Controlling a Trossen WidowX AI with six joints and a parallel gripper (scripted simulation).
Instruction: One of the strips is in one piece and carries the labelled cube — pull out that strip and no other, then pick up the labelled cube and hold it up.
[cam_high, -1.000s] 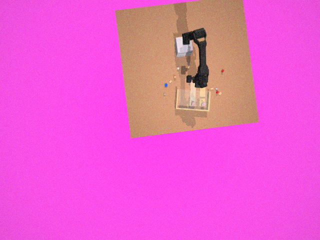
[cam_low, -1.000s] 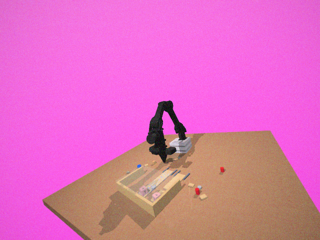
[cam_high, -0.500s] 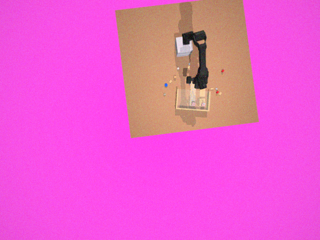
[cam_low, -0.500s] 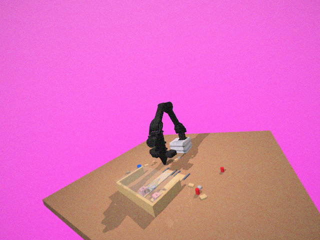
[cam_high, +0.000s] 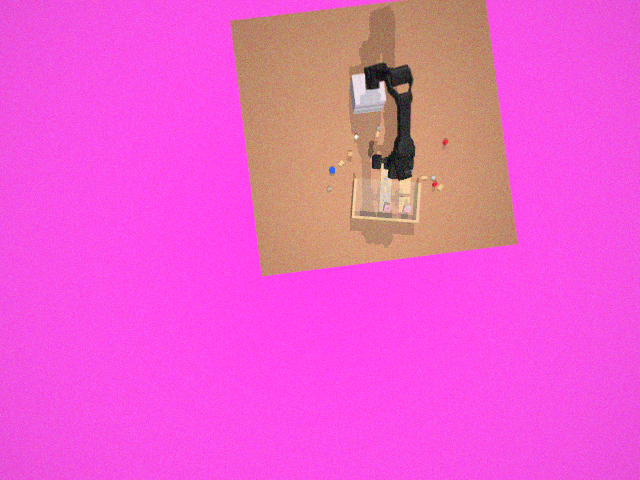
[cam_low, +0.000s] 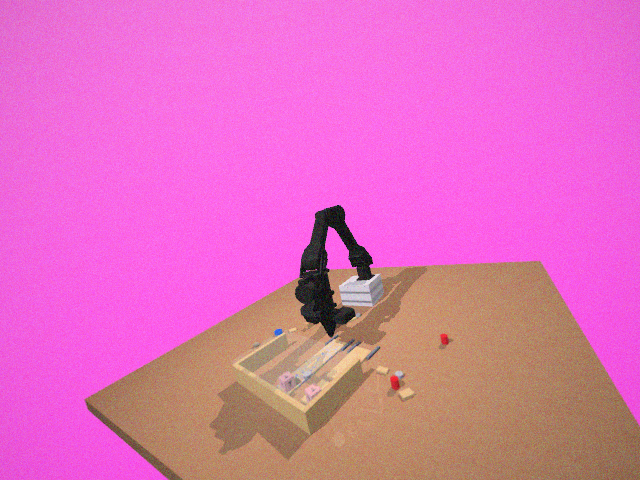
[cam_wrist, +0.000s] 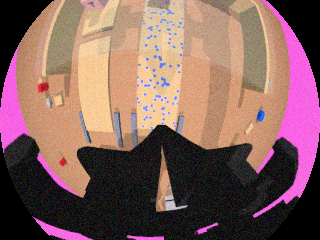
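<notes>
The plain tan strip lies 50 mm ahead of my gripper tip, 90 mm to the left of it and 30 mm below it.
</notes>
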